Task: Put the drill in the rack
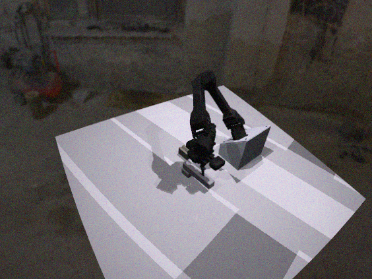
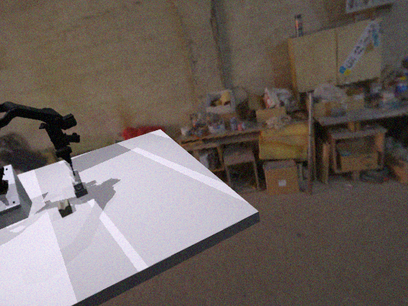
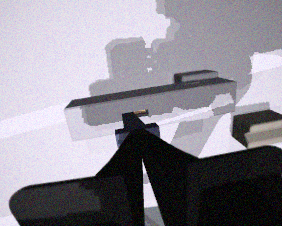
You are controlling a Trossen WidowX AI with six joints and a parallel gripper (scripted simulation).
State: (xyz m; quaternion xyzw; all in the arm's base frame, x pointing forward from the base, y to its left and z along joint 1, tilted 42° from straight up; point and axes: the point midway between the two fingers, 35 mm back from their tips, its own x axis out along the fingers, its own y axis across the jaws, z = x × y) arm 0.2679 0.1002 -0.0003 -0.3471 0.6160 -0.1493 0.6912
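Right now my gripper tip is 80 mm above the drill and 50 mm to the left of it. Round my gripper tip: grey housing (90 mm below, 30 mm to the right); blue key (30 mm below); rack (210 mm to the right, 120 mm below, 30 mm behind).
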